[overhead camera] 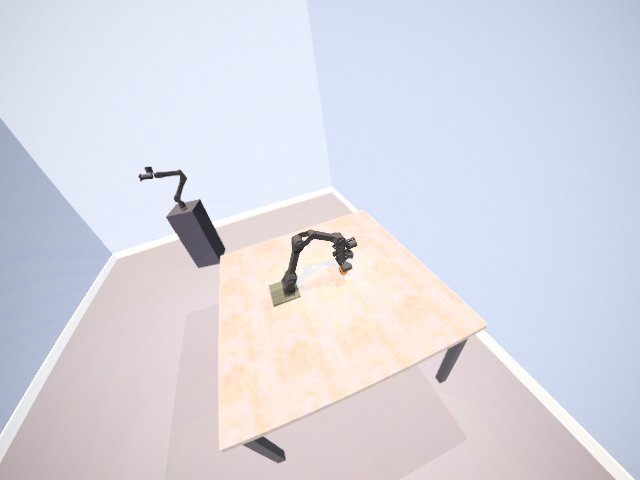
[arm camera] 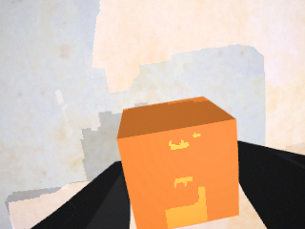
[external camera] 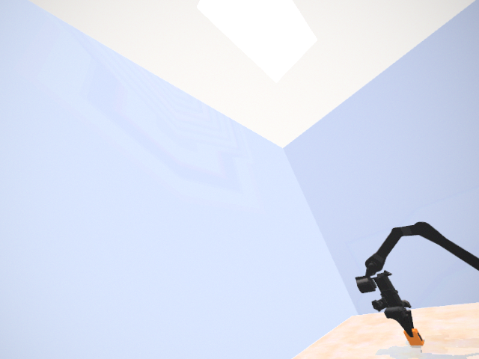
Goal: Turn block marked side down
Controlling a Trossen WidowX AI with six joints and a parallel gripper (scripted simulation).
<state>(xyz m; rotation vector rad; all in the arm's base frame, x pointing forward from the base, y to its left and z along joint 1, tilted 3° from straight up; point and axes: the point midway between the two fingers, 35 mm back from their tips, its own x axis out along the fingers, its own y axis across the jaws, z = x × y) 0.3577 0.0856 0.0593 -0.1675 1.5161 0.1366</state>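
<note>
The block lies 10 mm behind my gripper tip.
</note>
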